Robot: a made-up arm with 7 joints. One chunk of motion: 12 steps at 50 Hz.
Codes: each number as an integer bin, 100 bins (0 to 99) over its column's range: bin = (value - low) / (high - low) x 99, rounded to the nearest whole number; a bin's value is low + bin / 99 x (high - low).
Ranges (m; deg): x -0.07..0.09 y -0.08..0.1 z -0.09..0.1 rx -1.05..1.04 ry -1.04..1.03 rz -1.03..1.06
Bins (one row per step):
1: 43 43 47 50 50 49
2: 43 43 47 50 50 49
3: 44 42 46 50 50 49
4: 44 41 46 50 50 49
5: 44 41 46 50 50 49
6: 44 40 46 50 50 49
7: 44 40 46 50 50 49
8: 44 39 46 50 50 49
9: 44 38 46 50 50 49
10: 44 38 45 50 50 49
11: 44 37 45 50 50 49
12: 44 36 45 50 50 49
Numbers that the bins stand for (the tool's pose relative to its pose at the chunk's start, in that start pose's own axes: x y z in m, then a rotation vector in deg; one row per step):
1: -0.0005 -0.0018 0.0002 0.01 0.01 0.00
2: -0.0005 -0.0018 0.0002 0.01 0.01 0.00
3: 0.0011 -0.0036 -0.0017 0.01 0.01 0.00
4: 0.0011 -0.0055 -0.0017 0.01 0.01 0.00
5: 0.0011 -0.0055 -0.0017 0.01 0.01 0.00
6: 0.0011 -0.0073 -0.0017 0.01 0.01 0.00
7: 0.0011 -0.0073 -0.0017 0.01 0.01 0.00
8: 0.0011 -0.0091 -0.0017 0.01 0.01 0.00
9: 0.0011 -0.0109 -0.0017 0.01 0.01 0.00
10: 0.0011 -0.0109 -0.0036 0.01 0.01 0.00
11: 0.0011 -0.0127 -0.0036 0.01 0.01 0.00
12: 0.0011 -0.0145 -0.0036 0.01 0.01 0.00

